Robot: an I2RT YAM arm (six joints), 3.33 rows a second.
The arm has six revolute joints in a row. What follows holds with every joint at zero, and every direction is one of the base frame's.
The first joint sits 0.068 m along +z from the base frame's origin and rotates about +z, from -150 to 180 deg.
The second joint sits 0.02 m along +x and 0.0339 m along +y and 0.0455 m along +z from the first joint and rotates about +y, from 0 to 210 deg.
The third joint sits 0.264 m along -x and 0.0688 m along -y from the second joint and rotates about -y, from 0 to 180 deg.
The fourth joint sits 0.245 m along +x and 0.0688 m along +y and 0.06 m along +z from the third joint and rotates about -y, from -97 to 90 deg.
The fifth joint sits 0.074 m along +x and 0.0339 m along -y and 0.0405 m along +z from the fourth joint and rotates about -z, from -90 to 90 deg.
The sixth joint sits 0.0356 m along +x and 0.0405 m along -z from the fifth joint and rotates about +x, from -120 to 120 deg.
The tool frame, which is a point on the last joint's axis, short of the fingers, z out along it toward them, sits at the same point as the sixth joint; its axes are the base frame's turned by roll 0, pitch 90 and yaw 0 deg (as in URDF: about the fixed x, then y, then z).
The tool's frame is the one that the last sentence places.
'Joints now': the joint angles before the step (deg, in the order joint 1, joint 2, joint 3, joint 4, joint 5, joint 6). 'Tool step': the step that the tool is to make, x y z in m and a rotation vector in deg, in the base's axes. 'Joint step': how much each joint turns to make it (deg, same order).
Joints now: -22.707 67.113 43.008 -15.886 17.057 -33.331
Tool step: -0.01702 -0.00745 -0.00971 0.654 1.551 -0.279
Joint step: -3.628 -2.419 -3.197 -0.279 -2.515 -2.300
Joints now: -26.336 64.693 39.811 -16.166 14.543 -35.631
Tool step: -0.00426 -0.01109 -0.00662 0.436 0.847 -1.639
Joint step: -2.994 1.014 -0.715 1.003 -1.010 -0.932
